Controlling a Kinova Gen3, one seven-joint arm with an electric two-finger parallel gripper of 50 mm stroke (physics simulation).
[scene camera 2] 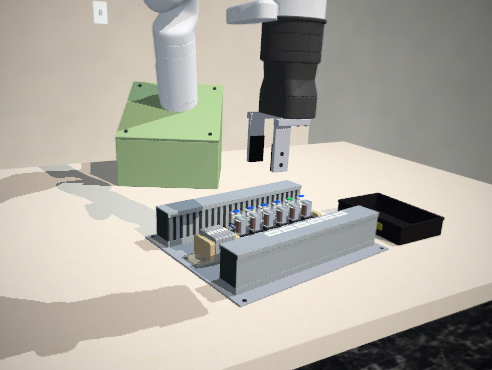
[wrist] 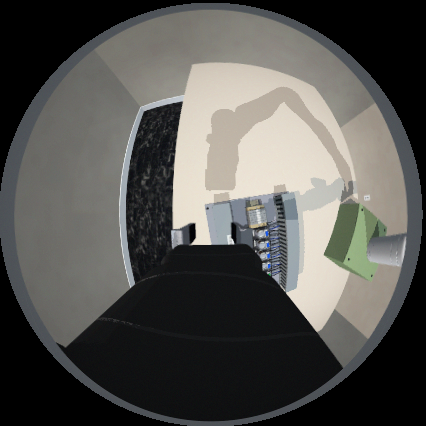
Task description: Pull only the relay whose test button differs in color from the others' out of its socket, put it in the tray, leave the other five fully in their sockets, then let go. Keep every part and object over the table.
Observation:
In view: the gripper [scene camera 2: 266,166].
The gripper also shows in the wrist view [wrist: 212,229].

